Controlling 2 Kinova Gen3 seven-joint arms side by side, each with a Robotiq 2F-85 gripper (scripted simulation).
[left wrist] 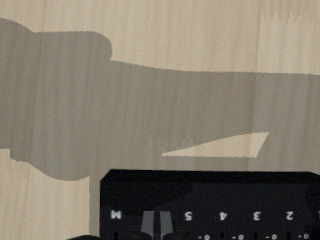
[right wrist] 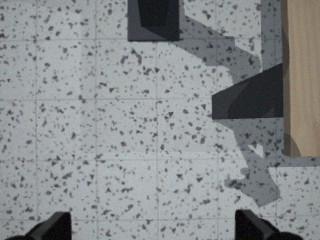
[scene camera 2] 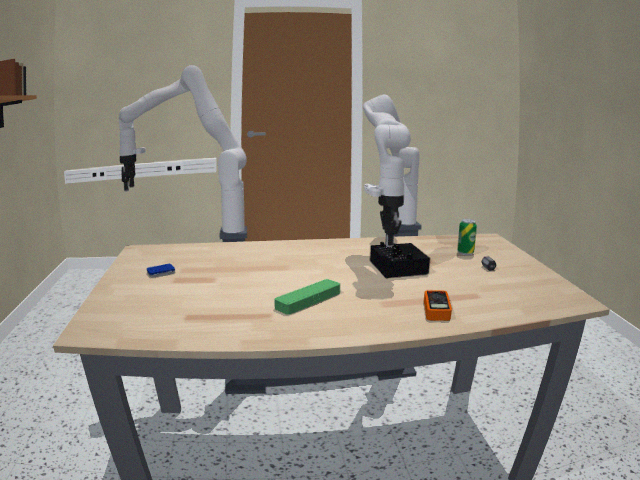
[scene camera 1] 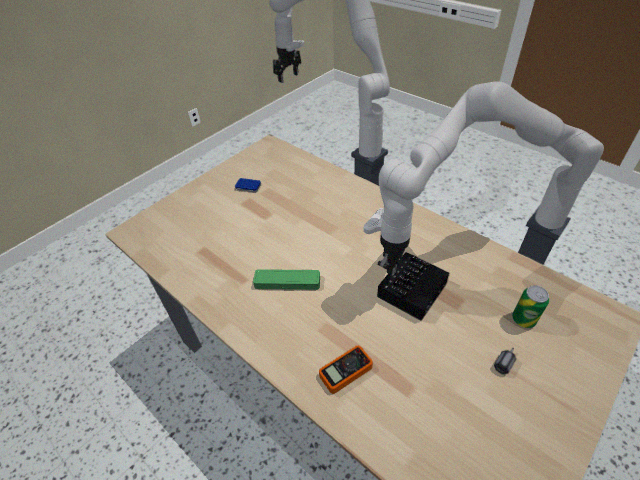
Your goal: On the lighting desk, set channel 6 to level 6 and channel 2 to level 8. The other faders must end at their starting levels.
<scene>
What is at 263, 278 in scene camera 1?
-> A green box.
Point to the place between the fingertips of my left gripper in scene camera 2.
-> At 389, 246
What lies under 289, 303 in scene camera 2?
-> A green box.
</scene>
